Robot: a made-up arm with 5 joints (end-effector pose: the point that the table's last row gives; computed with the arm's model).
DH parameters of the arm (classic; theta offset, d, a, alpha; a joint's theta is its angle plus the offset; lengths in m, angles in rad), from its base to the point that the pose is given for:
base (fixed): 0 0.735 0.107 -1.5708
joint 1: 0 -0.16 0.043 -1.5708
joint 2: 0 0.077 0.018 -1.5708
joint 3: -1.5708 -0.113 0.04 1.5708
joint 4: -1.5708 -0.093 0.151 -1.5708
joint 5: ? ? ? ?
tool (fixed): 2.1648 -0.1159 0 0
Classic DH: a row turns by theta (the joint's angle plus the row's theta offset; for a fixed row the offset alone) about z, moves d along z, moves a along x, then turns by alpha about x.
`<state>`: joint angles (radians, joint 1 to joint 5).
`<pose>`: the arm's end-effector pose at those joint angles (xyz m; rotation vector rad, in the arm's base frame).
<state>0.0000 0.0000 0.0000 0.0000 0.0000</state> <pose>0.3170 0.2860 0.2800 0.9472 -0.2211 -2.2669</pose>
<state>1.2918 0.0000 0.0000 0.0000 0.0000</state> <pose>-0.2726 0.2860 0.4078 -0.6128 0.3470 -2.3989</pose>
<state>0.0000 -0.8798 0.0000 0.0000 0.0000</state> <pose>-0.0873 0.2529 0.2800 0.8205 0.1754 -1.4513</pose>
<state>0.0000 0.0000 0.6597 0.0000 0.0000</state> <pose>0.5174 0.2860 0.4506 1.6673 -0.5006 -1.8795</pose>
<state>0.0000 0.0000 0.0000 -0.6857 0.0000</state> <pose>0.3170 0.4248 0.5673 1.2719 0.5954 -2.3752</pose>
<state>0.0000 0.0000 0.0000 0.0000 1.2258</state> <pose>0.4512 0.1129 0.2800 -0.6823 0.7646 2.4780</pose>
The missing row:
joint 5: -0.1354 0.2542 0.1728 2.3791
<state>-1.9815 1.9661 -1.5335 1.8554 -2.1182</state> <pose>0.1621 -0.0393 0.5764 0.6685 0.1914 -0.1492</pose>
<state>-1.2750 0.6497 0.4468 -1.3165 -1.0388</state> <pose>0.1438 0.2984 1.0253 2.3797 -0.3573 0.5920</pose>
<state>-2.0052 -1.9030 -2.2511 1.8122 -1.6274</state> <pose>-0.1016 -0.1131 0.9736 2.7726 0.2681 1.2618</pose>
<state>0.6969 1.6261 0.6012 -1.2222 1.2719</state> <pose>0.5446 -0.4456 0.4629 -0.7051 0.5334 1.1891</pose>
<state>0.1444 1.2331 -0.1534 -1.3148 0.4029</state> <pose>0.7215 -0.2309 0.6955 -1.0285 -0.3152 1.5162</pose>
